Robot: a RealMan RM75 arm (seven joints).
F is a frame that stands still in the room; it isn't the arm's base.
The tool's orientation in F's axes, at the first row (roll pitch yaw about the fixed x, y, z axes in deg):
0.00 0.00 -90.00
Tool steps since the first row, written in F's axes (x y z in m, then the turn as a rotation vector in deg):
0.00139 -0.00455 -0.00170 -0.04 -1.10 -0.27
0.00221 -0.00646 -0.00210 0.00 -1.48 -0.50
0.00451 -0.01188 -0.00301 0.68 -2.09 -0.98
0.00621 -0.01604 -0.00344 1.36 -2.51 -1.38
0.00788 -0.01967 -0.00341 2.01 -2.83 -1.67
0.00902 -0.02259 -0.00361 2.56 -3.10 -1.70
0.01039 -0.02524 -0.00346 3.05 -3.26 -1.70
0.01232 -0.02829 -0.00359 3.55 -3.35 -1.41
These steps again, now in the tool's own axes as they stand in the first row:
0.00455 0.00139 -0.00170 1.10 -0.04 -0.27
0.00646 0.00221 -0.00210 1.48 0.00 -0.50
0.01188 0.00451 -0.00301 2.09 0.68 -0.98
0.01604 0.00621 -0.00344 2.51 1.36 -1.38
0.01967 0.00788 -0.00341 2.83 2.01 -1.67
0.02259 0.00902 -0.00361 3.10 2.56 -1.70
0.02524 0.01039 -0.00346 3.26 3.05 -1.70
0.02829 0.01232 -0.00359 3.35 3.55 -1.41

